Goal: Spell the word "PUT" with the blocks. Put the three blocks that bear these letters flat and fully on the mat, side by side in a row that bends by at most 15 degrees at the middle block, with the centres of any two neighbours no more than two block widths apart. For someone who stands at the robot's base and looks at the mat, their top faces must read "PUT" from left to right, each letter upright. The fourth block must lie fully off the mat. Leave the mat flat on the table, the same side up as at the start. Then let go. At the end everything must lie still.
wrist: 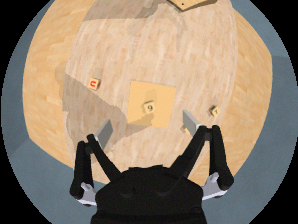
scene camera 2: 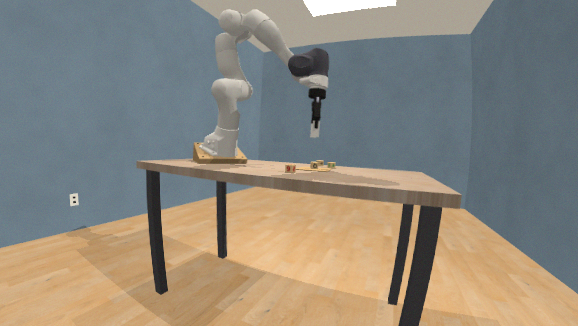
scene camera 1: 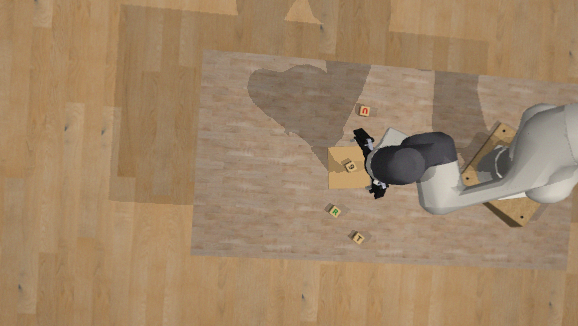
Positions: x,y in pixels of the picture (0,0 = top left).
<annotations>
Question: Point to a tan mat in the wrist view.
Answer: At 163,96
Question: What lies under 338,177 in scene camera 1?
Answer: A tan mat.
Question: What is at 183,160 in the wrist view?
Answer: The gripper.
</annotations>
